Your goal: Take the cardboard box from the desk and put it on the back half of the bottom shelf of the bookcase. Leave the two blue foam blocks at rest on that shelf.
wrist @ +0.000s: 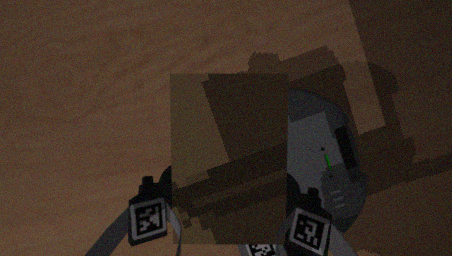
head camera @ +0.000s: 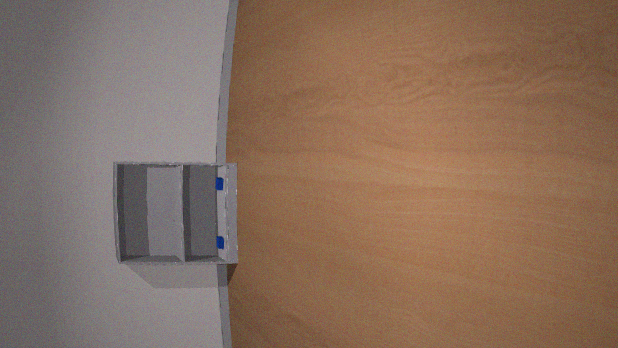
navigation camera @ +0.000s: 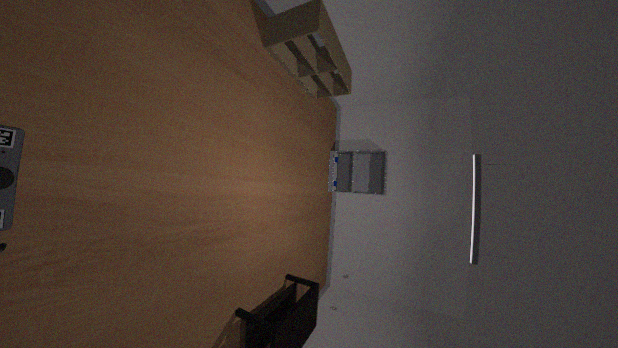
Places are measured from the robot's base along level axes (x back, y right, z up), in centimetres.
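Pixels of known places: gripper, between the fingertips: (wrist: 229, 187).
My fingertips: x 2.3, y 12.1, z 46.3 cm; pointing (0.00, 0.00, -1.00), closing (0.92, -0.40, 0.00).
Behind a point stands the place of what it marks.
The cardboard box (wrist: 230, 125) @[x 4.1, y 16.9, z 51.3 cm] fills the middle of the wrist view, over the floor and partly over the robot's base. My gripper (wrist: 229, 187) @[x 2.3, y 12.1, z 46.3 cm] is shut on the box, with one finger against each side. The grey bookcase (head camera: 232, 215) @[x -347.5, y -39.3, z 3.8 cm] (navigation camera: 332, 172) @[x -347.8, y -36.0, z 7.8 cm] stands against the wall, turned sideways in the head and navigation views. Two blue foam blocks lie on its bottom shelf, apart, one toward each side: one block (head camera: 219, 183) @[x -352.2, y -14.7, z 13.3 cm] (navigation camera: 335, 183) @[x -353.0, y -15.2, z 13.5 cm] and the other block (head camera: 220, 242) @[x -352.3, y -61.7, z 13.1 cm] (navigation camera: 336, 160) @[x -352.7, y -60.3, z 12.9 cm]. The desk, the box and the gripper do not show in the head or navigation view.
A wooden cubby shelf (navigation camera: 292, 23) @[x -133.4, y -159.7, z 32.6 cm] stands by the wall on one side of the bookcase. A dark piece of furniture (navigation camera: 282, 317) @[x -141.9, y 110.9, z 41.0 cm] stands on the other side. A white bar (navigation camera: 475, 210) @[x -254.7, y 9.5, z 208.7 cm] is on the wall. Part of my base (navigation camera: 15, 195) @[x -4.6, y 5.6, z 14.8 cm] (wrist: 312, 135) @[x 17.7, y 6.3, z 16.0 cm] shows above the wooden floor.
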